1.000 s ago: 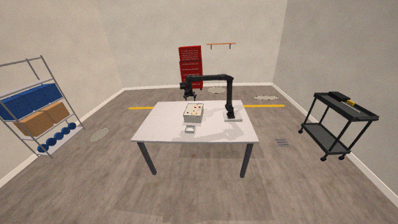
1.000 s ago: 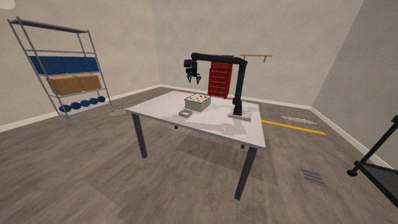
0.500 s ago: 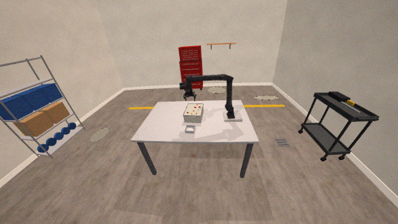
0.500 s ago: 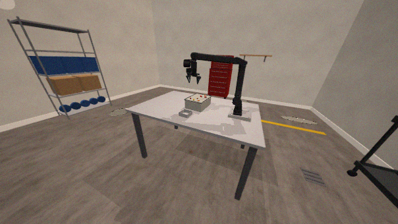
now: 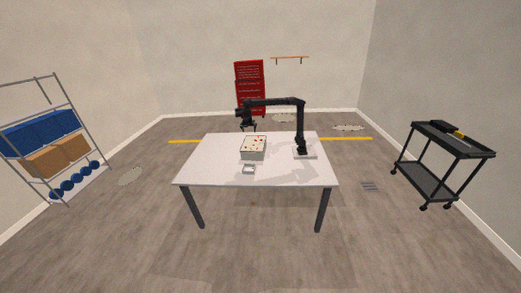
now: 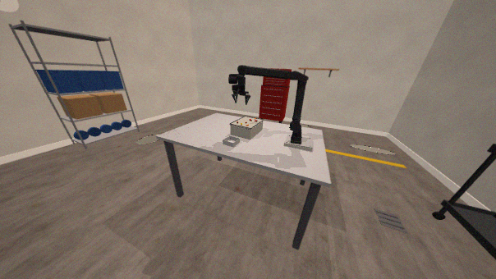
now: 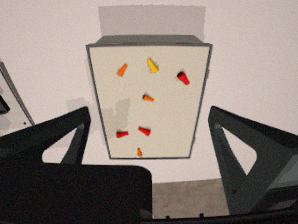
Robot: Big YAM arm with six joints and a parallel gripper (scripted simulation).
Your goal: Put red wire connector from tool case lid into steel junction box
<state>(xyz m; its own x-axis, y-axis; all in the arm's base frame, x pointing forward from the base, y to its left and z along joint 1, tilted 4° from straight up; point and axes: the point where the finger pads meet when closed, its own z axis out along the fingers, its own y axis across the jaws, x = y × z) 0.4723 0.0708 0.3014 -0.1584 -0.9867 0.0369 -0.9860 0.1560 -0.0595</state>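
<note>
The red wire connector lies 19 cm below my hand, 6 cm to the right of it and 6 cm ahead of it. From my hand the other things lie so: tool case (23 cm below, 14 cm to the right, 2 cm behind); yellow connector (19 cm below, 3 cm to the right).
</note>
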